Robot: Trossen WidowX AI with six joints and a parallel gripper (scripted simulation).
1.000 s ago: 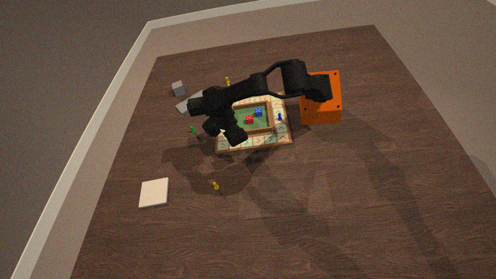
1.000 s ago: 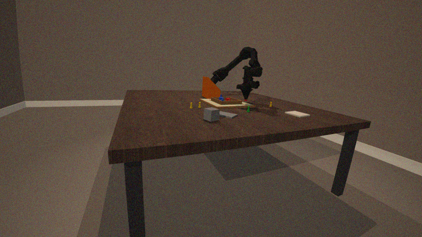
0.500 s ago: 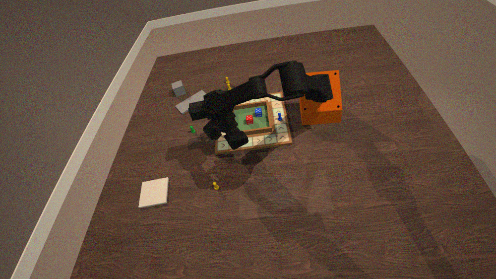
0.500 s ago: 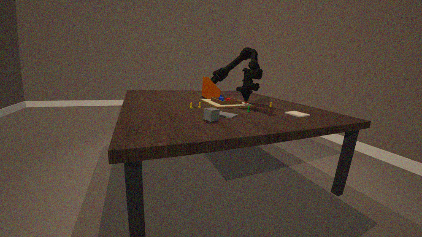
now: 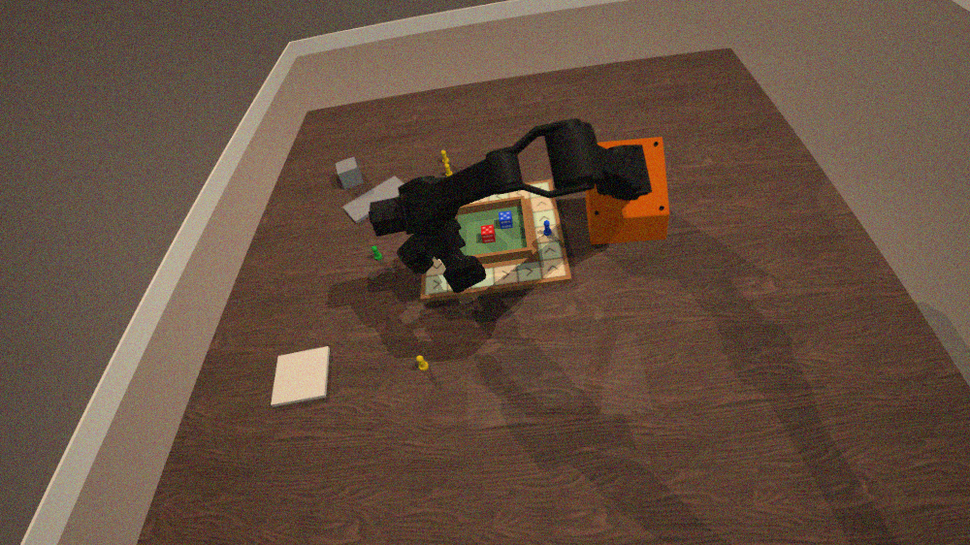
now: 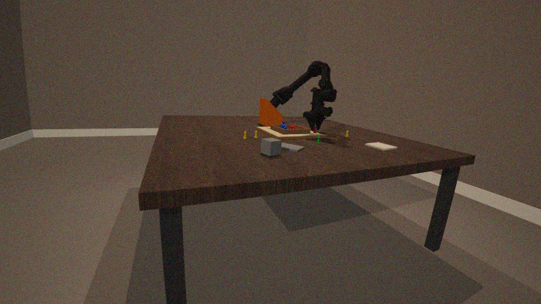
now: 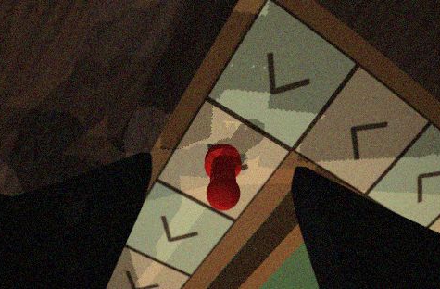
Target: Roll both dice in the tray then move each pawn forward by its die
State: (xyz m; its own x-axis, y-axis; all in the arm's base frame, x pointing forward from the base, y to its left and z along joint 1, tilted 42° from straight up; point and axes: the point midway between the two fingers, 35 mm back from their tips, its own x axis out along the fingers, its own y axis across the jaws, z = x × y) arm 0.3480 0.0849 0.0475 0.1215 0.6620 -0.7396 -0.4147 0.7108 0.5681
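Now: the red pawn right at my gripper tip. The rest, counted from my gripper tip: green pawn 17 cm ahead, 11 cm to the right, 1 cm below; then blue pawn 19 cm behind, 9 cm to the right; then green tray 7 cm behind, 11 cm to the right, 2 cm below.
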